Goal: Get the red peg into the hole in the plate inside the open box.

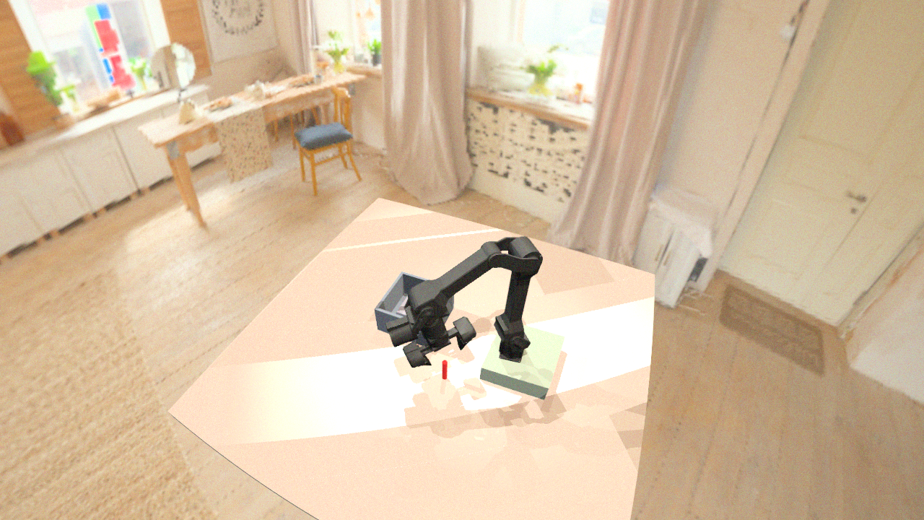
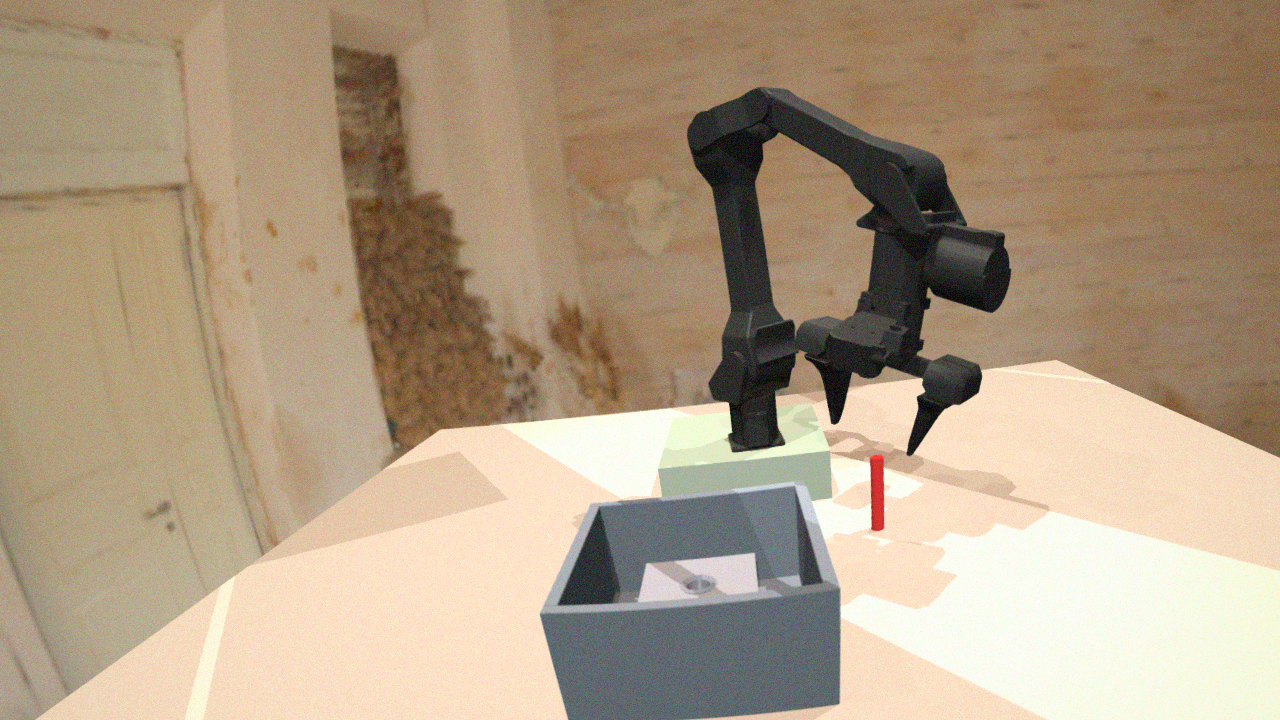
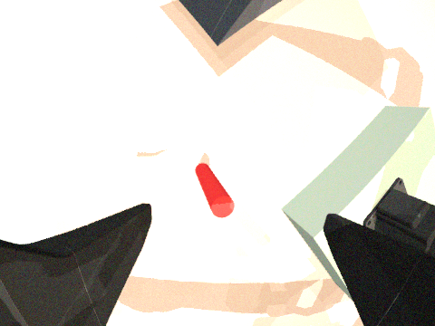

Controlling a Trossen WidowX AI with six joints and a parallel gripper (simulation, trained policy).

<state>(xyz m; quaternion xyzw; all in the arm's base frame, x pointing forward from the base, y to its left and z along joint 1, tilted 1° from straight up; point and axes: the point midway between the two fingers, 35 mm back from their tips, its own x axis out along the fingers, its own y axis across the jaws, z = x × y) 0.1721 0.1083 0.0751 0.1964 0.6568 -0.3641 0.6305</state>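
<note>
Right now the red peg is 60 mm below my gripper tip. The rest, counted from my gripper tip: white plate (160 mm ahead, 180 mm to the right, 50 mm below); grey box (160 mm ahead, 180 mm to the right, 70 mm below).
</note>
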